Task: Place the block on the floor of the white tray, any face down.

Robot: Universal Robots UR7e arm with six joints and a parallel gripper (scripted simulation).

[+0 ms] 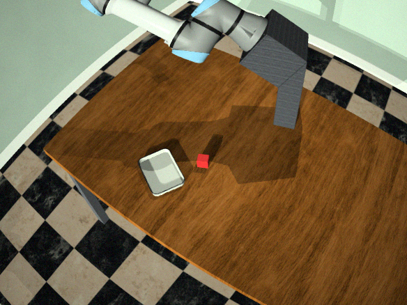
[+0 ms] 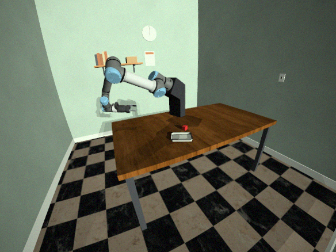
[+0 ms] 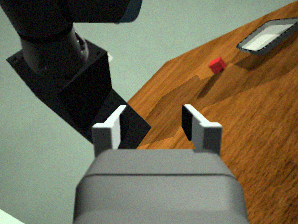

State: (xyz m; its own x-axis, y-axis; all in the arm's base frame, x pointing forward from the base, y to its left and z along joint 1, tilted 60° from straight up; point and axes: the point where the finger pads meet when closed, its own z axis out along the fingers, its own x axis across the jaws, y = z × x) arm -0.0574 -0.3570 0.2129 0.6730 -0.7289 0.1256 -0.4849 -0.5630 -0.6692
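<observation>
The red block lies 430 mm ahead of my hand, 280 mm to the left of it and 170 mm below it. Round my hand: white tray (520 mm ahead, 170 mm below, 150 mm to the left).
</observation>
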